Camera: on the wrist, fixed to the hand. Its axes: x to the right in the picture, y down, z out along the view.
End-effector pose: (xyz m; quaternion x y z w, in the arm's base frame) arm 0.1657 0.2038 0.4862 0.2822 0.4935 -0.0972 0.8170
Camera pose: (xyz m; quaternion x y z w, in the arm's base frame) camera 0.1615 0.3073 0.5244 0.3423 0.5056 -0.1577 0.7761
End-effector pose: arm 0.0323 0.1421 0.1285 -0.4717 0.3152 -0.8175 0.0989
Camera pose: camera -0.0082 0.0965 0.0365 -0.4539 0.2299 -0.8535 0.1125
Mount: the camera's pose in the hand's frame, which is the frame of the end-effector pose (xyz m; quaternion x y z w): -0.0226 0.0972 -0.0473 0.0893 0.0188 -0.0271 0.9955
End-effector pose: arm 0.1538 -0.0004 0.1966 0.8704 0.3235 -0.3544 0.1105
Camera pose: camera 0.2298 -0.0659 0.2428 0.8742 0.3160 -0.3683 0.0166
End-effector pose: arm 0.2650 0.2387 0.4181 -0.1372 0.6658 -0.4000 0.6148
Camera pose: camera 0.2558 0.3336 0.3624 -0.0922 0.6349 -0.4769 0.6009
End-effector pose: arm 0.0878 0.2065 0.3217 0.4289 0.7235 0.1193 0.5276
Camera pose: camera 0.0966 0.2615 0.4170 0.4522 0.7524 0.0479 0.4765
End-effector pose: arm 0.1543 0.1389 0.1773 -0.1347 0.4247 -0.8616 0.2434
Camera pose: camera 0.1823 0.1319 0.0707 -0.1077 0.3467 -0.9047 0.2230
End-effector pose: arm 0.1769 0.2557 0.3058 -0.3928 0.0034 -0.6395 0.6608
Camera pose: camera 0.2307 0.2382 0.2110 -0.3201 -0.0519 -0.6622 0.6755
